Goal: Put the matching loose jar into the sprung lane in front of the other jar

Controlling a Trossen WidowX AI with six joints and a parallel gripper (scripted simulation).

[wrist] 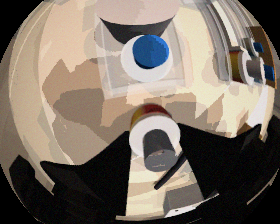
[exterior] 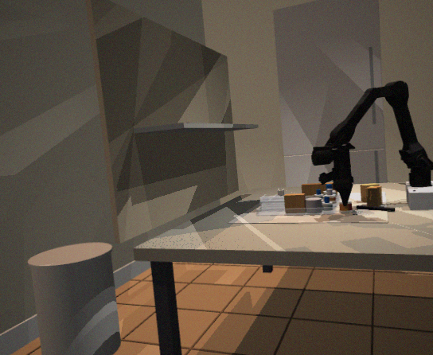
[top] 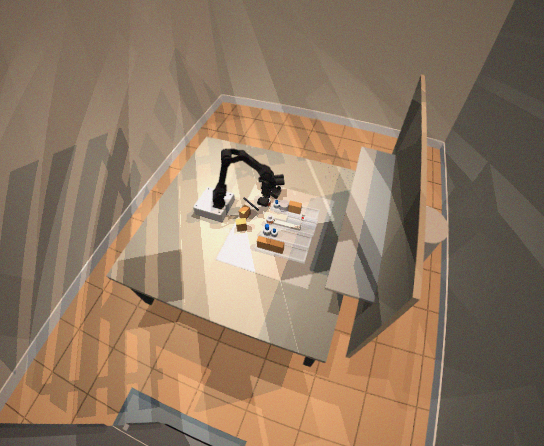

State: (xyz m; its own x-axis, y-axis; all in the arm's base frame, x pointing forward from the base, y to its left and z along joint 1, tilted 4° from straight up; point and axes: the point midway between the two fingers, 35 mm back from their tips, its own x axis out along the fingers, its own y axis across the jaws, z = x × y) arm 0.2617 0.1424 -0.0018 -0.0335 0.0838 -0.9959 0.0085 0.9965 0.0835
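My gripper tip is now 10 cm past the black rod, 3 cm to the left of it and 2 cm above it. From my gripper tip the other things lie so: grey cylinder (11 cm ahead); lane (22 cm ahead, 10 cm to the right, 1 cm below).
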